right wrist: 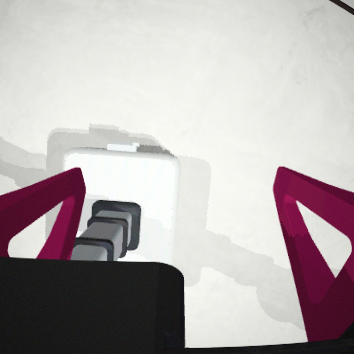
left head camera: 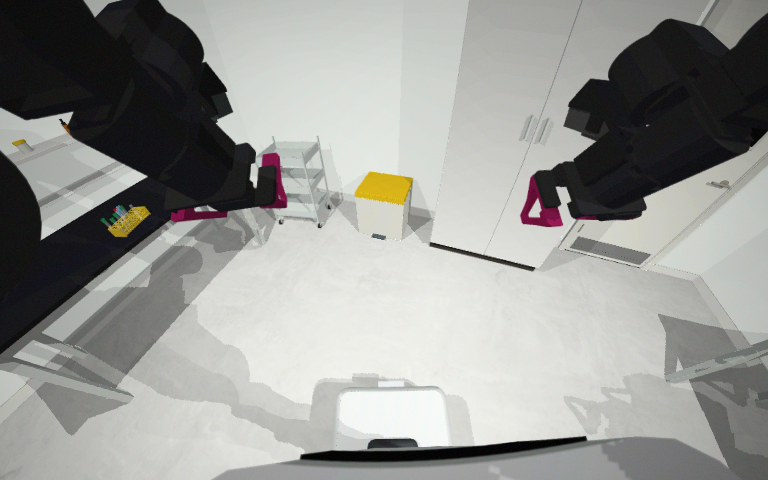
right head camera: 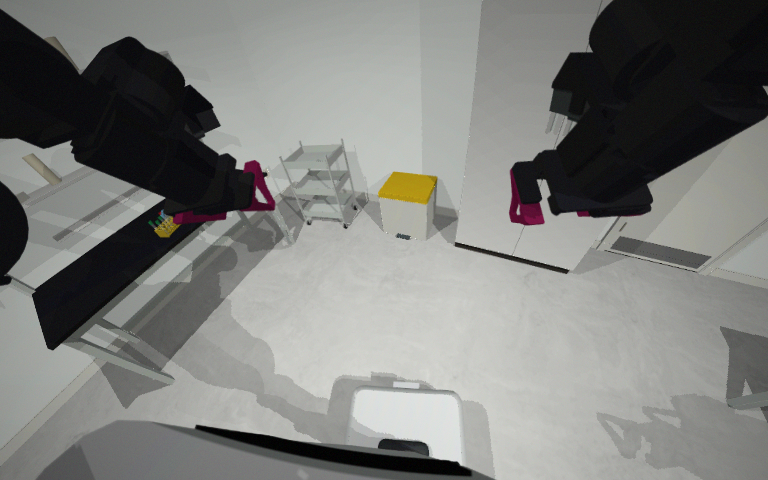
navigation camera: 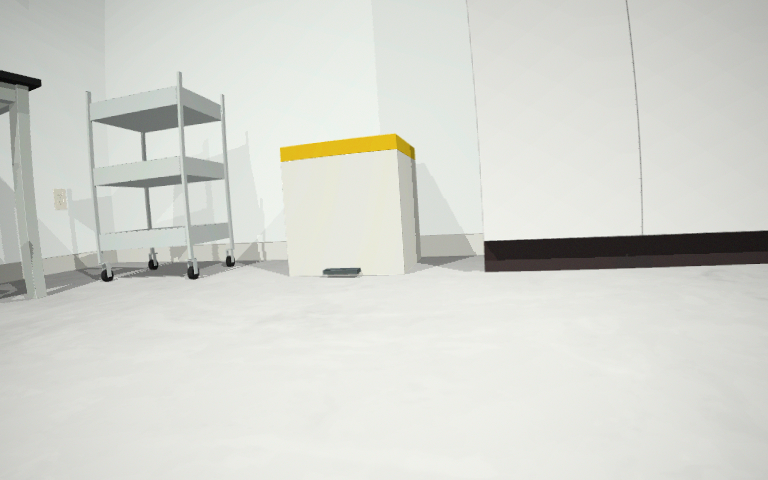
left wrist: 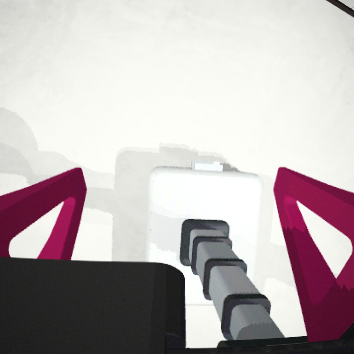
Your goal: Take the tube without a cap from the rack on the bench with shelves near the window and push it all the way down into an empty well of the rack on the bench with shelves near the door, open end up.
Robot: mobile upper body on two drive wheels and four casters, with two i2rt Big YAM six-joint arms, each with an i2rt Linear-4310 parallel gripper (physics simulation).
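A yellow rack (left head camera: 130, 221) (right head camera: 165, 228) with several tubes stands on the black-topped bench (left head camera: 62, 271) (right head camera: 96, 283) at the left of both head camera views. Green, blue and red bits show on the tubes; which tube has no cap is too small to tell. Part of the rack is hidden by my left gripper in the right head camera view. My left gripper (left head camera: 236, 208) (right head camera: 233, 210) (left wrist: 179, 177) is open and empty, in the air to the right of the rack in the picture. My right gripper (left head camera: 566, 219) (right head camera: 557, 216) (right wrist: 178, 177) is open and empty, in front of the cabinet. A second rack does not show.
A grey trolley (navigation camera: 180, 141) and a white bin with a yellow lid (left head camera: 385, 186) (right head camera: 408, 186) (navigation camera: 345, 209) stand by the far wall. A tall white cabinet (left head camera: 487, 169) (navigation camera: 555, 141) stands right of them, then a door (left head camera: 673, 209). A bench leg (navigation camera: 28, 198) shows at the left.
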